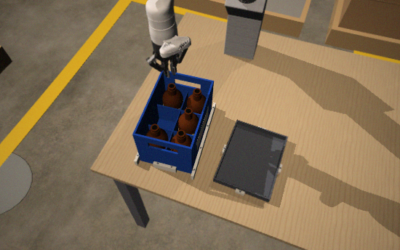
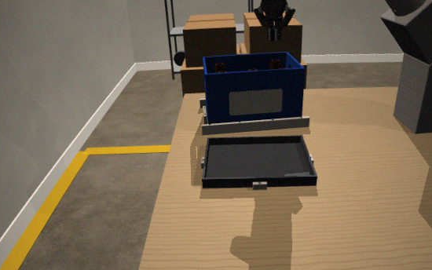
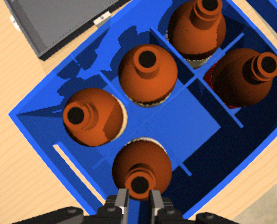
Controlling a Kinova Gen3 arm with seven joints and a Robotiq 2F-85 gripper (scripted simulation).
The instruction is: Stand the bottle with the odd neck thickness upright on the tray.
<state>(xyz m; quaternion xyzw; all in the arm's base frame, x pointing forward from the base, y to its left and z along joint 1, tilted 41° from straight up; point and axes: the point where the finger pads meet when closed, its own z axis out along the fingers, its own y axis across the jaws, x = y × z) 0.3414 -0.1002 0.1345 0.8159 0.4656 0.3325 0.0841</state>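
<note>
Right now my hand is 160 mm above the blue crate, 70 mm short of it and 60 mm to the right of it. The rest, counted from my hand: dark grey tray (330 mm to the left, 230 mm below, 20 mm ahead).
</note>
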